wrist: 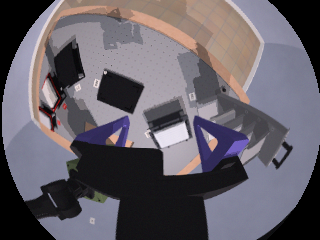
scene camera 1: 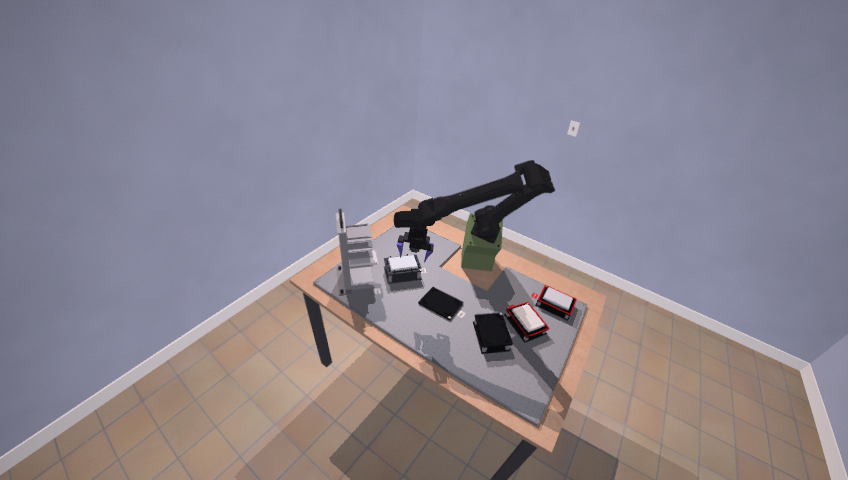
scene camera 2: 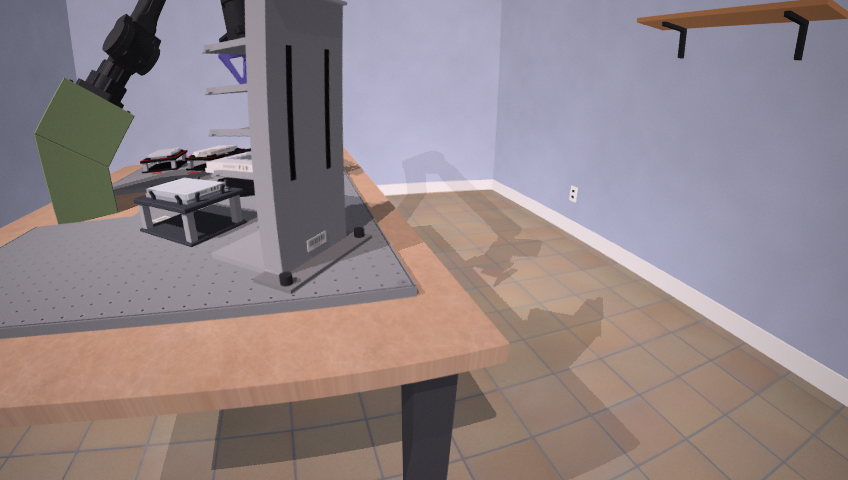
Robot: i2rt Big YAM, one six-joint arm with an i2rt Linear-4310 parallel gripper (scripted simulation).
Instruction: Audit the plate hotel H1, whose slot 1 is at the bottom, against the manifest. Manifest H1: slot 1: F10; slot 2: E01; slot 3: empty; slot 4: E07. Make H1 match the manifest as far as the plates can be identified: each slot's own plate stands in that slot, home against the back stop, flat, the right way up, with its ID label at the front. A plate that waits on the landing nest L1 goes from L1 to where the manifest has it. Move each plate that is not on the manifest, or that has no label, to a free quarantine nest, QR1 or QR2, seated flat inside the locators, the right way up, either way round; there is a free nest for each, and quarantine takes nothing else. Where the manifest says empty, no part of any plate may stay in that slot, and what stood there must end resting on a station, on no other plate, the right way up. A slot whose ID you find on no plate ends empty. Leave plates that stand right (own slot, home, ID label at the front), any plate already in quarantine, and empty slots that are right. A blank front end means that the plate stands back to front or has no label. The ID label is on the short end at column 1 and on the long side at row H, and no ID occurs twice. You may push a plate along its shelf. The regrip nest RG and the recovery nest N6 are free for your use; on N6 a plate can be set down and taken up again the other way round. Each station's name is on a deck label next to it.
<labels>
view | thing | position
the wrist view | gripper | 161, 119
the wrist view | grey plate hotel H1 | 273, 140
</labels>
